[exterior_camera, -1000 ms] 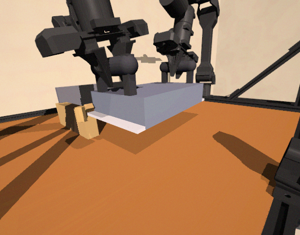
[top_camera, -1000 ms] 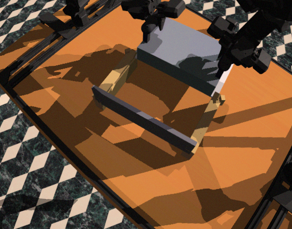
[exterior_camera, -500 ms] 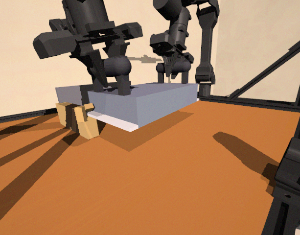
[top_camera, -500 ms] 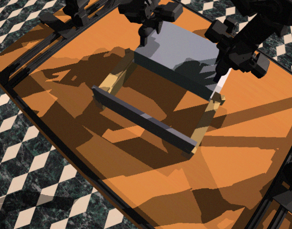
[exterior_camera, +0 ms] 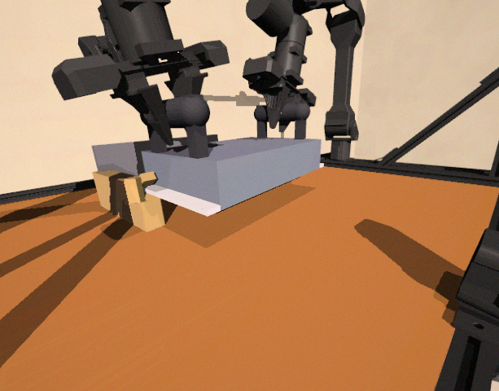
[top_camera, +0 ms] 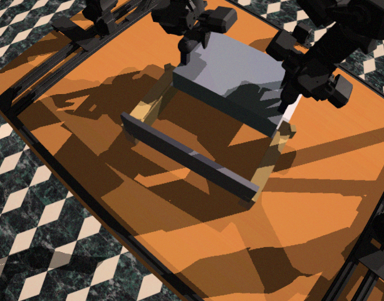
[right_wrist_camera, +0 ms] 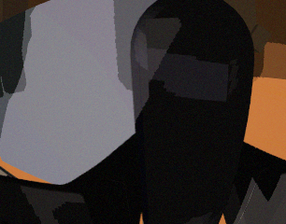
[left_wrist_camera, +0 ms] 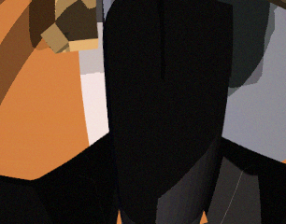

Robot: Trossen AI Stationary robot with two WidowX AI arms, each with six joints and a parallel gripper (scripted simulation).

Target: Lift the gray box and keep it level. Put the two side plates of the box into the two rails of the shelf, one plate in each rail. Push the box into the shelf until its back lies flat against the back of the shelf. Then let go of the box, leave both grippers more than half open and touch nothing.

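My right gripper is now 2 cm past the gray box, 12 cm to the right of it and 5 cm above it. Also, from my right hand: dark back plate: 21 cm ahead, 16 cm to the left, 8 cm below.
Right now my left hand is 120 mm to the left of the gray box, 50 mm above it and 20 mm short of it. From my left hand the other things lie so: dark back plate: 250 mm ahead, 80 mm to the right, 80 mm below.
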